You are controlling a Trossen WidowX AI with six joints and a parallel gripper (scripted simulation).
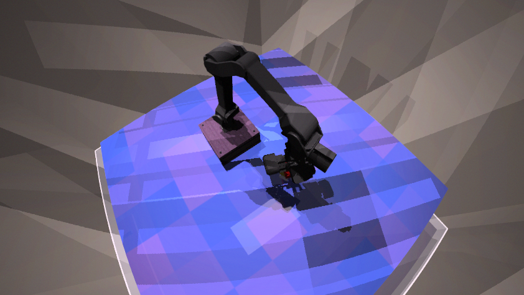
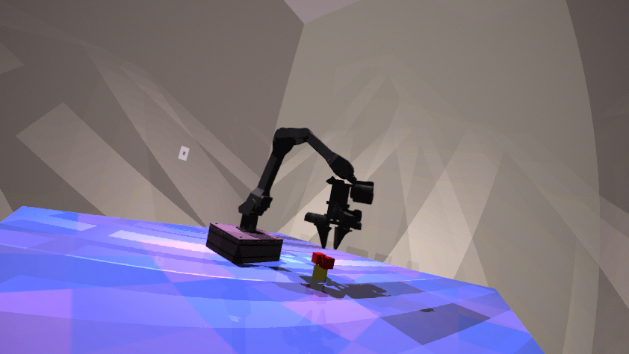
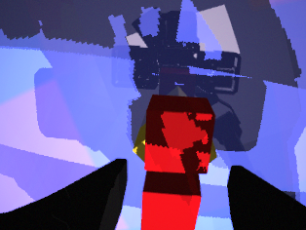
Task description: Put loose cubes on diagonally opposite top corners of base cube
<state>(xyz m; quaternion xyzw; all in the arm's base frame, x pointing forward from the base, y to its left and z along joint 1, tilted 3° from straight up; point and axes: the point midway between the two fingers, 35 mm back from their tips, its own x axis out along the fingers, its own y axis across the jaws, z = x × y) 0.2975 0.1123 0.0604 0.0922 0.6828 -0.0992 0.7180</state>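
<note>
Right now the red cube is 4 cm below my gripper tip. From my gripper tip the other things lie so: yellow cube: 2 cm behind, 1 cm to the left, 8 cm below.
</note>
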